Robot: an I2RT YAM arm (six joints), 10 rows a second.
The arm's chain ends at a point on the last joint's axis. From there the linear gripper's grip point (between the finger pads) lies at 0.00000 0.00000 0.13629 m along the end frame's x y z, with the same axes.
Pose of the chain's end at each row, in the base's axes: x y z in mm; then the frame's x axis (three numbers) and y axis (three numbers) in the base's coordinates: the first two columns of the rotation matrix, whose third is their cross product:
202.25, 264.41, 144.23, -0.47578, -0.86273, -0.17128, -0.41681, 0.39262, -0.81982
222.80, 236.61, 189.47, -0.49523, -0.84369, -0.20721, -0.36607, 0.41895, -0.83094
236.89, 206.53, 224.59, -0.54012, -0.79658, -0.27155, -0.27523, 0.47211, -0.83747
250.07, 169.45, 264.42, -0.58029, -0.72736, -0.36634, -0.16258, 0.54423, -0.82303
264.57, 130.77, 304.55, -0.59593, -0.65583, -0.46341, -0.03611, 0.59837, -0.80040
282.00, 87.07, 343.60, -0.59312, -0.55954, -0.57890, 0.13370, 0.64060, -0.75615
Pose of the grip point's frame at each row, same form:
307.81, 220.98, 69.76, -0.47578, -0.86273, -0.17128, -0.41681, 0.39262, -0.81982
330.18, 190.86, 119.10, -0.49523, -0.84369, -0.20721, -0.36607, 0.41895, -0.83094
345.28, 155.07, 159.96, -0.54012, -0.79658, -0.27155, -0.27523, 0.47211, -0.83747
358.83, 112.48, 205.26, -0.58029, -0.72736, -0.36634, -0.16258, 0.54423, -0.82303
373.90, 68.04, 252.72, -0.59593, -0.65583, -0.46341, -0.03611, 0.59837, -0.80040
390.21, 15.40, 302.01, -0.59312, -0.55954, -0.57890, 0.13370, 0.64060, -0.75615

